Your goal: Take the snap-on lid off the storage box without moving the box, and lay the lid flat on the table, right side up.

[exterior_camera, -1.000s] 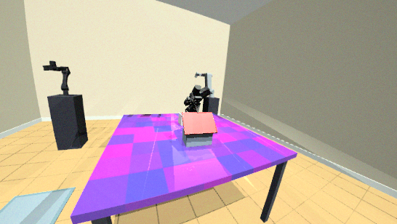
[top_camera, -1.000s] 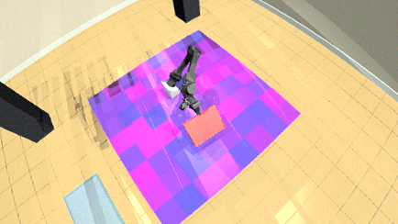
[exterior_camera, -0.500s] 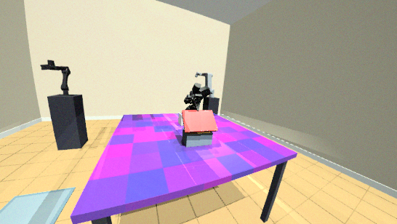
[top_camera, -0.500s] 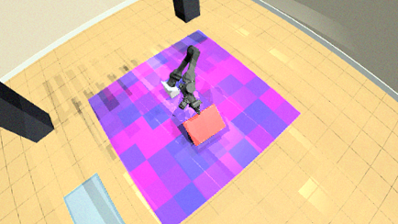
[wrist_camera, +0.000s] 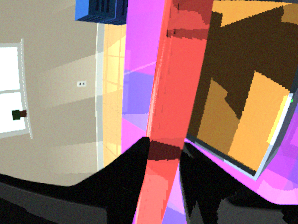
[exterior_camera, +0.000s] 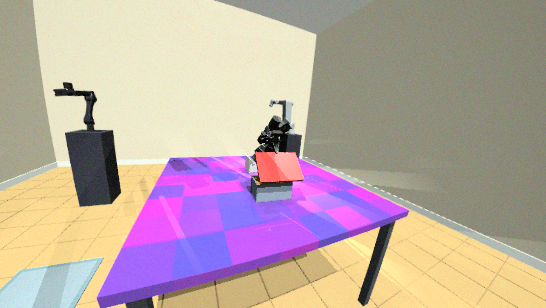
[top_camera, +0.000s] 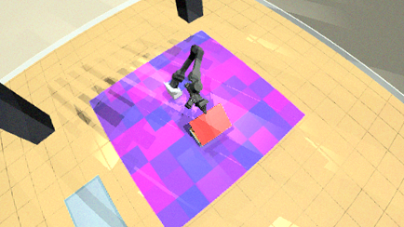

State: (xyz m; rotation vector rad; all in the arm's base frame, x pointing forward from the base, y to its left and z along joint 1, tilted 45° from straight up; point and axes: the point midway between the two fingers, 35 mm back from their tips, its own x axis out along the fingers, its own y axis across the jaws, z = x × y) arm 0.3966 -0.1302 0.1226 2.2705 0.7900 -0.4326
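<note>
Right now the red lid is 60 mm ahead of my gripper tip, 10 mm to the right of it and 50 mm below it. Round my gripper tip: grey storage box: 30 mm ahead, 30 mm to the right, 180 mm below.
</note>
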